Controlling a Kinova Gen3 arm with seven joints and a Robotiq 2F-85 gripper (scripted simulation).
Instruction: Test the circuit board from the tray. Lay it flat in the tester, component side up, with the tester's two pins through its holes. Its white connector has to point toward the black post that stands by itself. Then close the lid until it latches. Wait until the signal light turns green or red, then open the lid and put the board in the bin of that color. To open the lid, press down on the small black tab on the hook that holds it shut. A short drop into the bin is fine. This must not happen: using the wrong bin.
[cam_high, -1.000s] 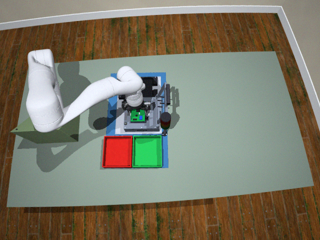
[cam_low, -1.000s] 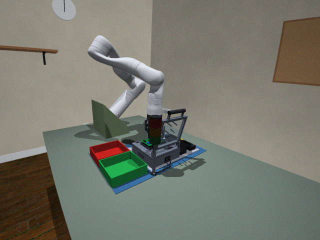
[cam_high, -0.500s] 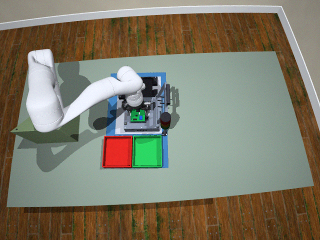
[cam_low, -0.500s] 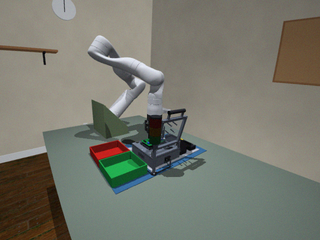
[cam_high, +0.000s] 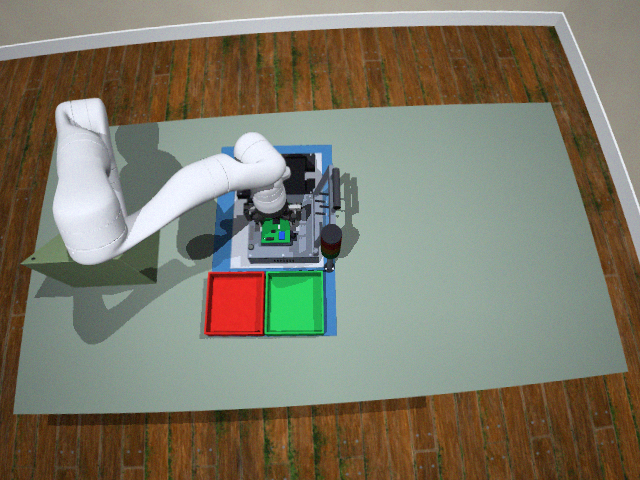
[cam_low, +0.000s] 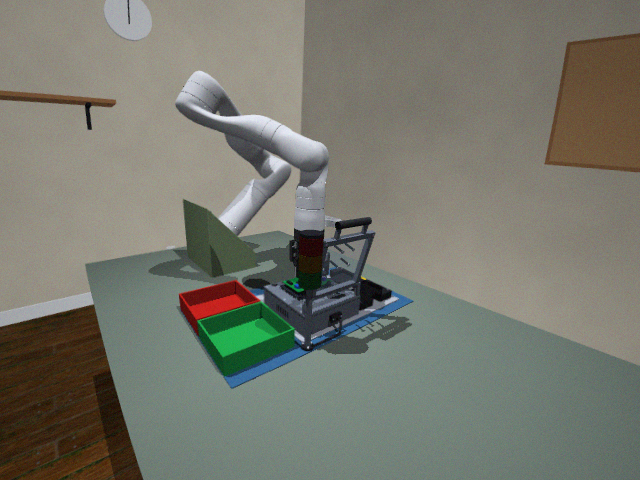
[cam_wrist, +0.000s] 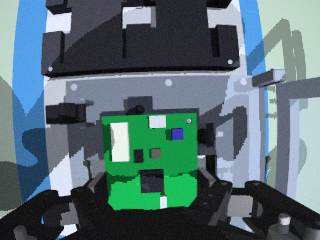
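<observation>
The green circuit board is right at my hand. From my hand the other things lie so: nest (1 cm to the left, 1 cm below, 1 cm ahead); black latch hook (6 cm to the left, 6 cm behind, 1 cm above); clear lid (12 cm ahead, 10 cm above).
</observation>
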